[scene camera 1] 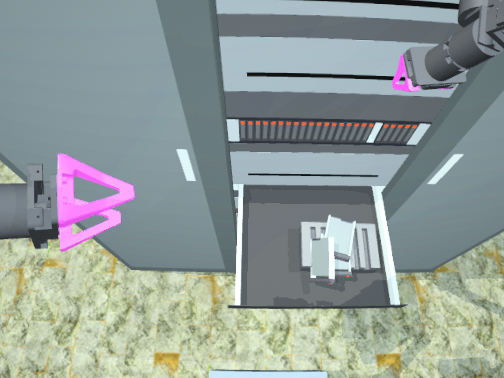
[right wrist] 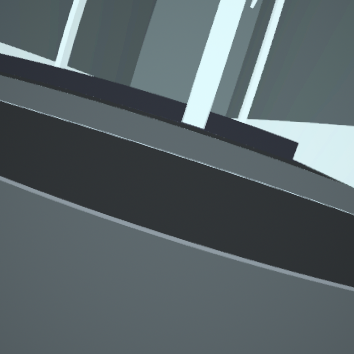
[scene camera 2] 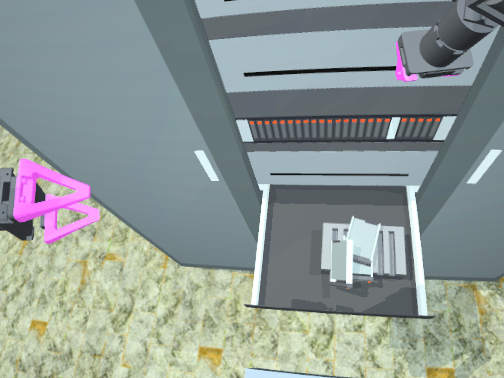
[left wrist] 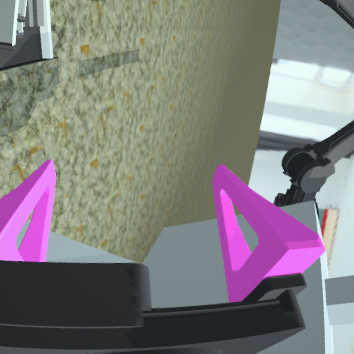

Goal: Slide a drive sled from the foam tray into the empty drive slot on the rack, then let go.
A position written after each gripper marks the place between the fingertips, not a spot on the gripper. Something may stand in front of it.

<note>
The left gripper point(scene camera 1: 126, 206) is open and holds nothing. Also in view: the right gripper point(scene camera 2: 410, 74), a foam tray point(scene camera 2: 388, 261), a white shelf rails point(scene camera 2: 419, 275) and a drive slot point(right wrist: 222, 31).
The foam tray also shows in scene camera 1 point(scene camera 1: 364, 258). The left gripper shows as well in scene camera 2 point(scene camera 2: 95, 204) and in the left wrist view point(left wrist: 136, 169). The right gripper also shows in scene camera 1 point(scene camera 1: 404, 84).
</note>
